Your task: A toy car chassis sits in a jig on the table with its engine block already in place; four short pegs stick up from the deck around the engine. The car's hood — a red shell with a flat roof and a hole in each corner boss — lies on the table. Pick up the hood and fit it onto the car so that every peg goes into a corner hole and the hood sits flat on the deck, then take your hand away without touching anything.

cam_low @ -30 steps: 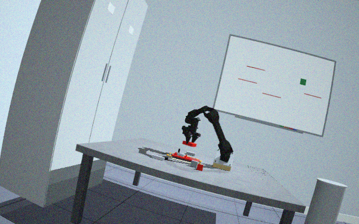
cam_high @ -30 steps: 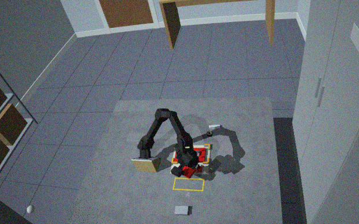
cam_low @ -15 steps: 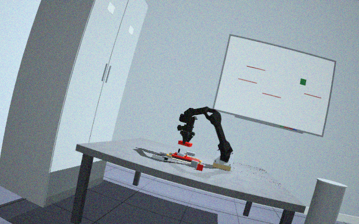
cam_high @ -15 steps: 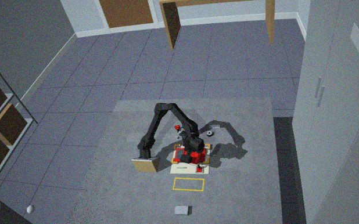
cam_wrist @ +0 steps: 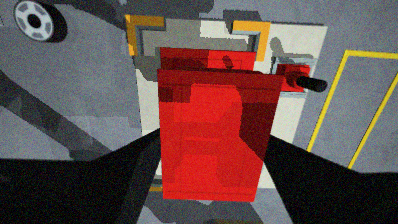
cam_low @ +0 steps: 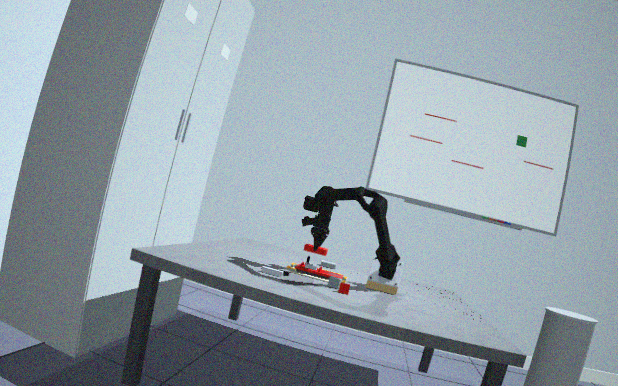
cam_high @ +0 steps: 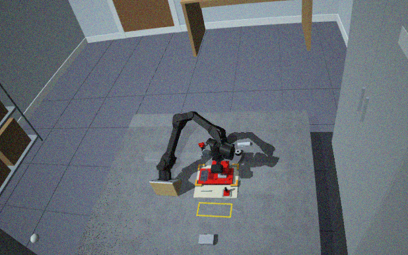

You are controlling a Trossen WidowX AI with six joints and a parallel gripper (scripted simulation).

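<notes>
My gripper tip is 9 cm above the white jig, 2 cm past it and 1 cm to the left of it. Also, from my gripper tip: red hood (1 cm above).
</notes>
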